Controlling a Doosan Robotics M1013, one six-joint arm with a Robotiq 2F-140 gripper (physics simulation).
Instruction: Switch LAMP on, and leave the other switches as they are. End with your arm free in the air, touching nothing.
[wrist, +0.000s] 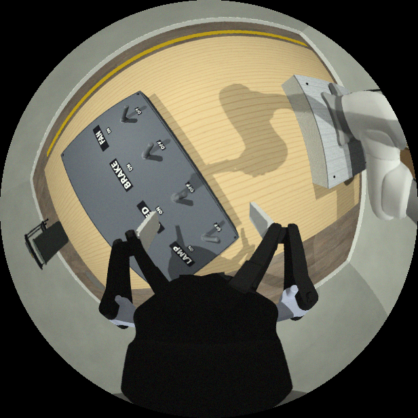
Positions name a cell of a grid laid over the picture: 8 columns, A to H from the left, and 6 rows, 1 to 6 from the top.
Labels:
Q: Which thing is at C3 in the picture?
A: A dark grey switch panel.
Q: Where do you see the gripper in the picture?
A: At D4

